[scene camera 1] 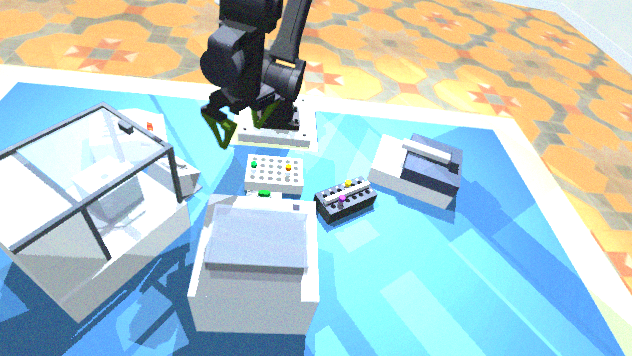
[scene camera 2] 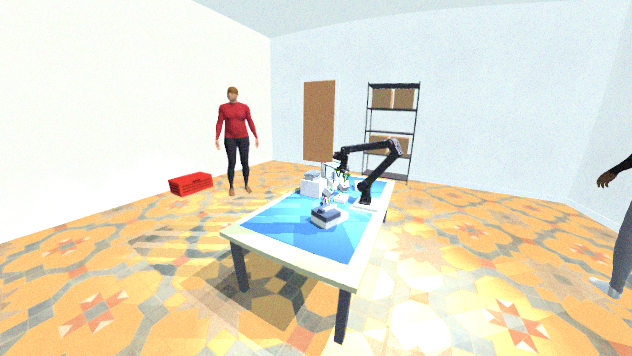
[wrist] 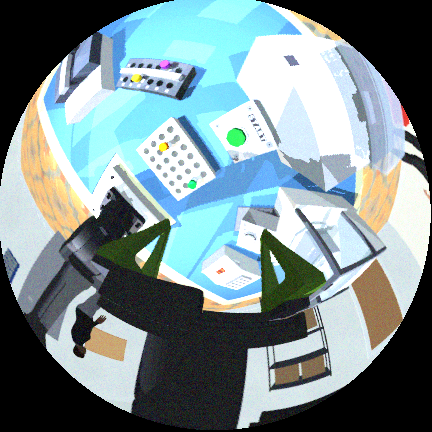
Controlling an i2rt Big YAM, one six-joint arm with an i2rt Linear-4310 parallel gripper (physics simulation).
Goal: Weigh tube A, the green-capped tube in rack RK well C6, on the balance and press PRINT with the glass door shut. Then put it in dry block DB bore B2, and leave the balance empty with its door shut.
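Places are measured from the arm's base along level axes (x ahead, y left, z up), in millimetres.
Pixels of known places: gripper, between the fingertips: (scene camera 1: pixel 240 137) (scene camera 2: pixel 341 179) (wrist: pixel 214 228); arm's base, origin of its link: (scene camera 1: pixel 276 118) (scene camera 2: pixel 365 202) (wrist: pixel 121 212).
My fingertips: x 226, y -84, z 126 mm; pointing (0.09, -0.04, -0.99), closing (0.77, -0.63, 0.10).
For each thing: its top centre in the pictures, then the offset to it from my fingertips.
- Tube A's green cap, centre of its top: (wrist: pixel 191 184) (scene camera 1: pixel 253 163) dz -94, dx -25, dy +27 mm
- white rack, centre of its top: (wrist: pixel 173 161) (scene camera 1: pixel 275 169) (scene camera 2: pixel 341 196) dz -118, dx -31, dy +75 mm
- dark two-row block, centre of its top: (wrist: pixel 146 70) (scene camera 1: pixel 348 190) dz -100, dx +41, dy +231 mm
- large white machine, centre of its top: (scene camera 1: pixel 263 198) (scene camera 2: pixel 319 173) dz +42, dx +183, dy +41 mm
- START panel with a green button, centre of its top: (wrist: pixel 237 136) (scene camera 1: pixel 264 191) dz -73, dx +71, dy +49 mm
- grey-lidded device, centre of its top: (scene camera 1: pixel 424 146) (scene camera 2: pixel 330 205) dz -46, dx -55, dy +422 mm
Tube A's green cap (scene camera 1: pixel 254 164) (wrist: pixel 192 184) shows at a corner of the white rack (scene camera 1: pixel 274 188) (wrist: pixel 175 123), which also holds an orange-capped tube. My gripper (scene camera 1: pixel 241 136) (wrist: pixel 214 228) is open and empty, above the table between the rack and the balance side, near the arm base. The balance (scene camera 1: pixel 125 272) (wrist: pixel 305 197) stands at the left in scene camera 1, with glass panels in a dark frame; I cannot tell whether its door is shut. A dark two-row block (scene camera 1: pixel 345 212) (wrist: pixel 186 82) holds yellow- and magenta-capped tubes; its label cannot be read.
A large white machine (scene camera 1: pixel 255 300) (wrist: pixel 280 70) stands beside a START panel with a green button (scene camera 1: pixel 264 193) (wrist: pixel 236 137). A grey-lidded device (scene camera 1: pixel 435 170) (wrist: pixel 82 95) stands at the right in scene camera 1. Small white boxes (scene camera 1: pixel 186 180) (wrist: pixel 225 265) stand near the balance.
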